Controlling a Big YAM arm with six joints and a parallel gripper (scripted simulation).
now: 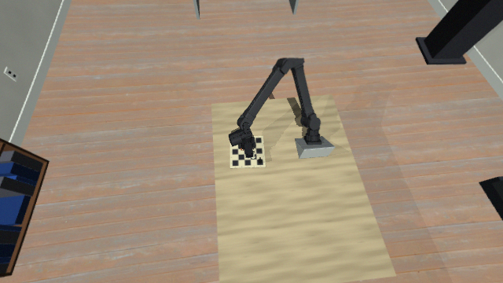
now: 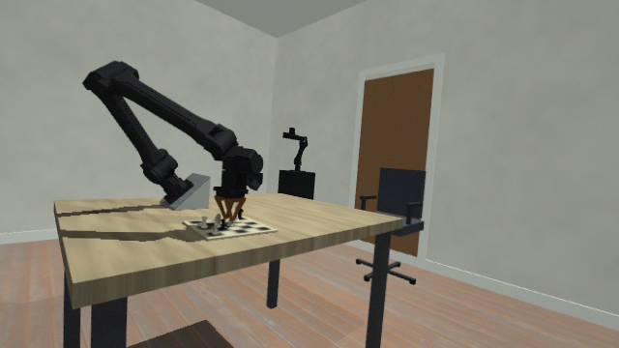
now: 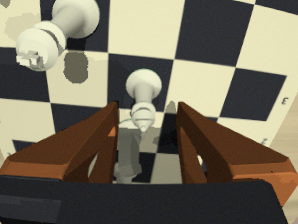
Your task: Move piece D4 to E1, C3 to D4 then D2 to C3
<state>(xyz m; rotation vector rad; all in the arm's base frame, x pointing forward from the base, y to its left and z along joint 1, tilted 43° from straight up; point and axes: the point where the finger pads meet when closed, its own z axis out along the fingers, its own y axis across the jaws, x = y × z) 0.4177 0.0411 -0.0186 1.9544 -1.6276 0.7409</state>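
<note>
Now: hand 1 cm past the small chessboard, 1 cm to the right of it and 3 cm above it. The rest, counted from my hand: black pawn (3 cm ahead, 3 cm to the right, 1 cm below).
</note>
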